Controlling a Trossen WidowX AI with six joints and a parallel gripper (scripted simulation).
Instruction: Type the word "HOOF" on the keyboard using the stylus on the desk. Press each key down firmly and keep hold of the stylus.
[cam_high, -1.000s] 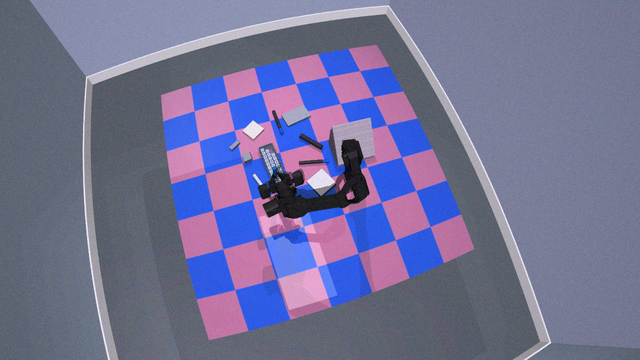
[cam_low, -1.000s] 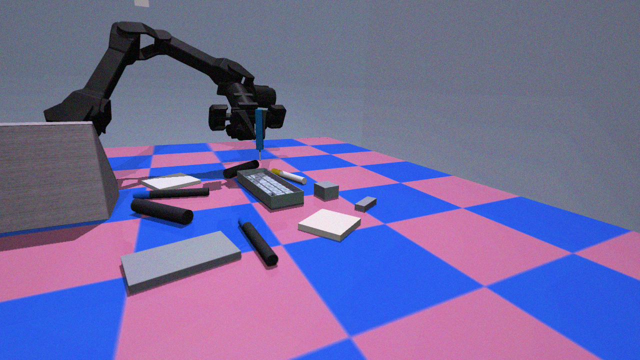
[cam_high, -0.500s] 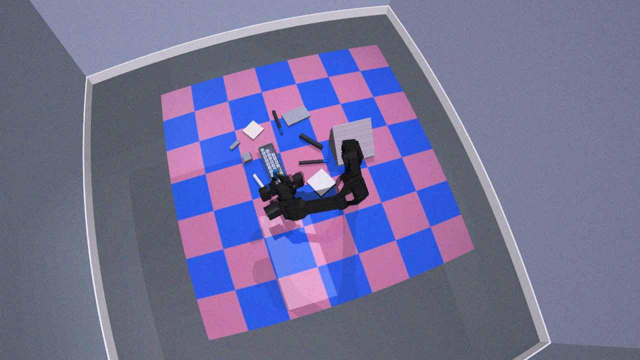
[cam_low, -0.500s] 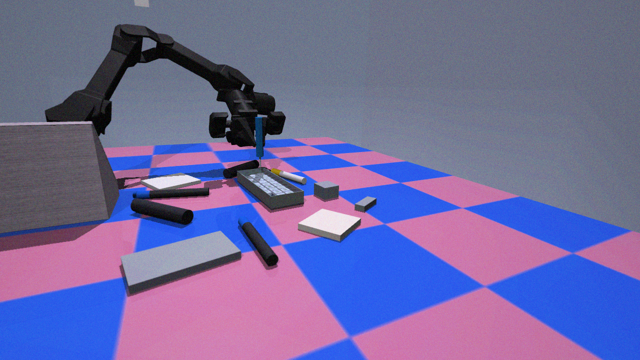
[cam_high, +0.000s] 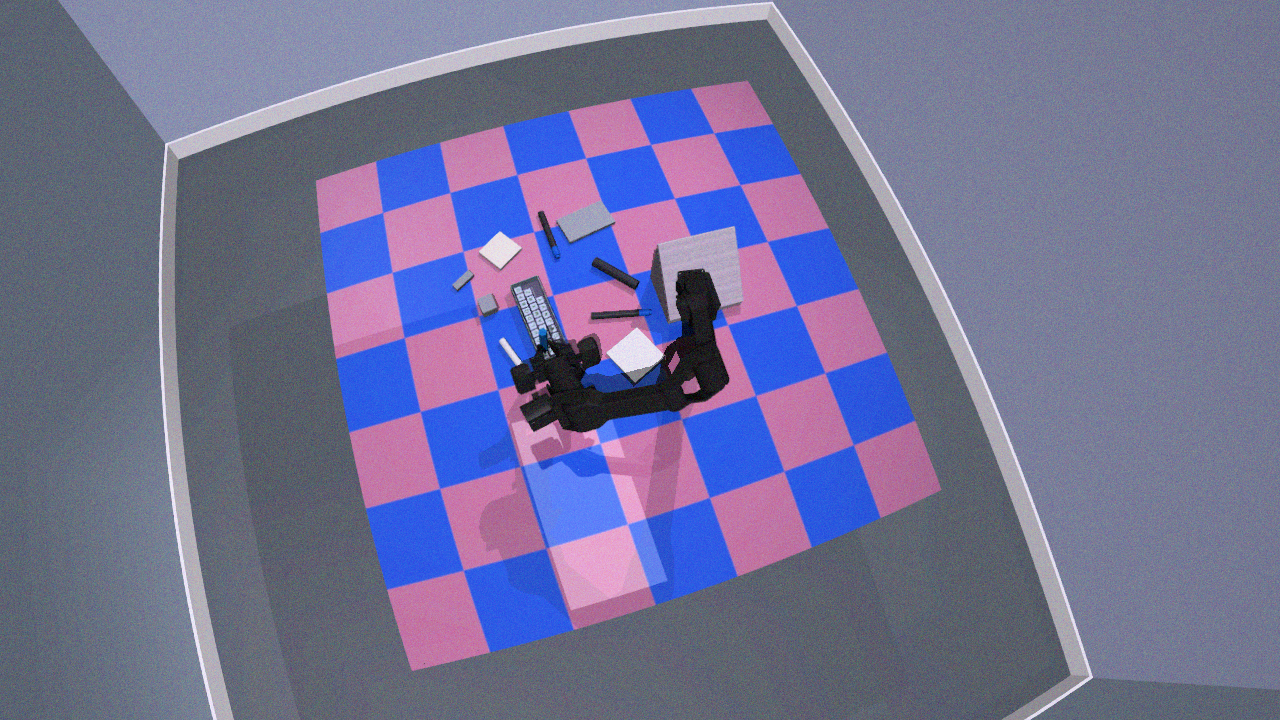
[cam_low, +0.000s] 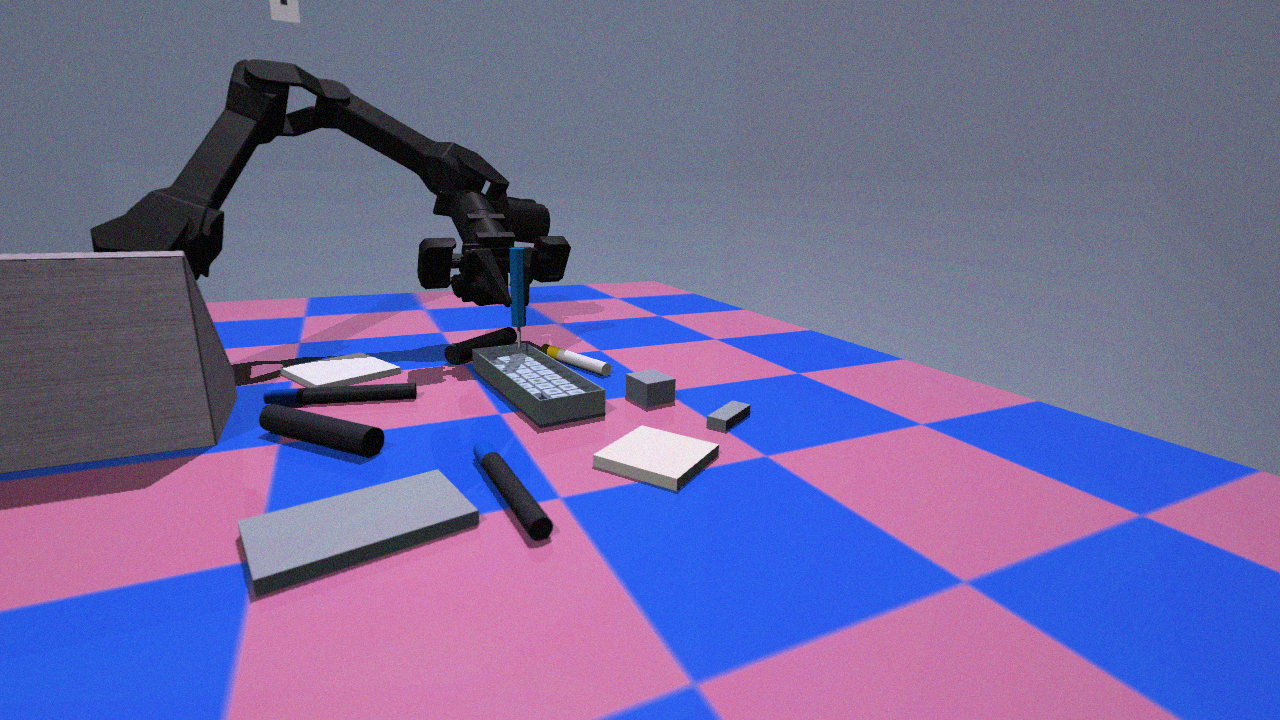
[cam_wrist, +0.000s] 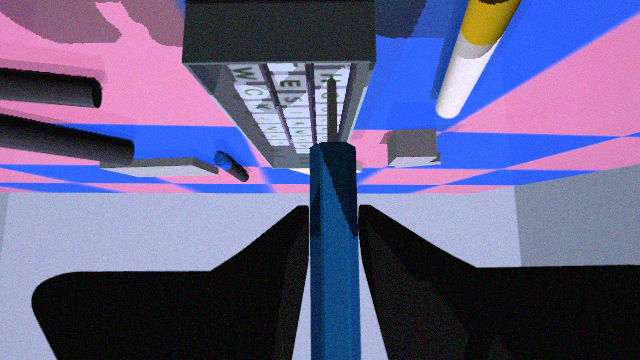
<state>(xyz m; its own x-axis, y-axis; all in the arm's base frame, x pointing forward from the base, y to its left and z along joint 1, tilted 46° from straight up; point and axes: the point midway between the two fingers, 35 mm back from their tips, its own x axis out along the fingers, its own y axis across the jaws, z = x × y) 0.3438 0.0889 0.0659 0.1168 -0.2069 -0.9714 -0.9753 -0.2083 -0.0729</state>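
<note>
The white-and-yellow marker lies 6 cm ahead of my gripper tip, 1 cm to the left of it and 7 cm below it. From my gripper tip the other things lie so: white pad: 6 cm ahead, 29 cm to the right, 8 cm below; then stylus tip: 5 cm below; then blue stylus: 1 cm below.
</note>
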